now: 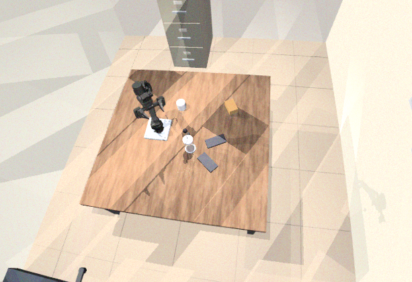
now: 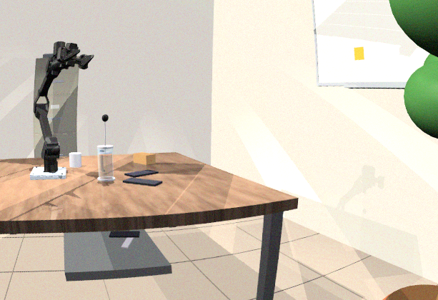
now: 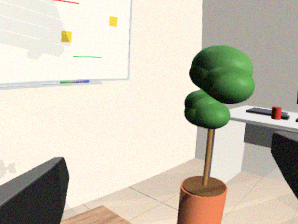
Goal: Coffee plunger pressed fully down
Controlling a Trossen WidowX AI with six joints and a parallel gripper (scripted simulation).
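The glass coffee press is 400 mm below my gripper tip, 100 mm to the left of it and 80 mm ahead of it. Round my gripper tip: orange block 520 mm to the left, 500 mm below, 270 mm ahead.
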